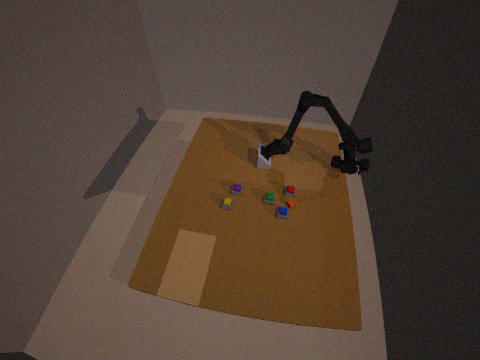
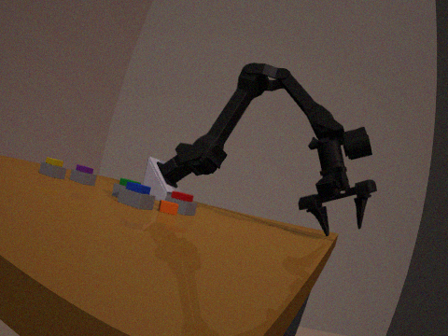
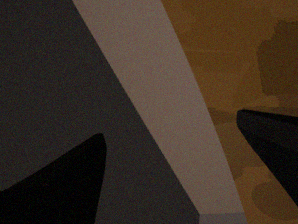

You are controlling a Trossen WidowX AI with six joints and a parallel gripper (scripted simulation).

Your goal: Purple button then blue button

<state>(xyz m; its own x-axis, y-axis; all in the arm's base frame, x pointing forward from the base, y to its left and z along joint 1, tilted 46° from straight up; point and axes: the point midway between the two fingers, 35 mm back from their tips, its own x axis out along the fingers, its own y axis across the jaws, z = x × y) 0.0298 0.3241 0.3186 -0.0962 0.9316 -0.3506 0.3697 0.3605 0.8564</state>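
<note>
The blue button lies 280 mm ahead of my gripper tip, 350 mm to the right of it and 10 mm above it. Also, from my gripper tip: orange block: 230 mm ahead, 320 mm to the right, 20 mm below; green button: 210 mm ahead, 420 mm to the right, 10 mm above; red button: 160 mm ahead, 320 mm to the right, 10 mm above.
</note>
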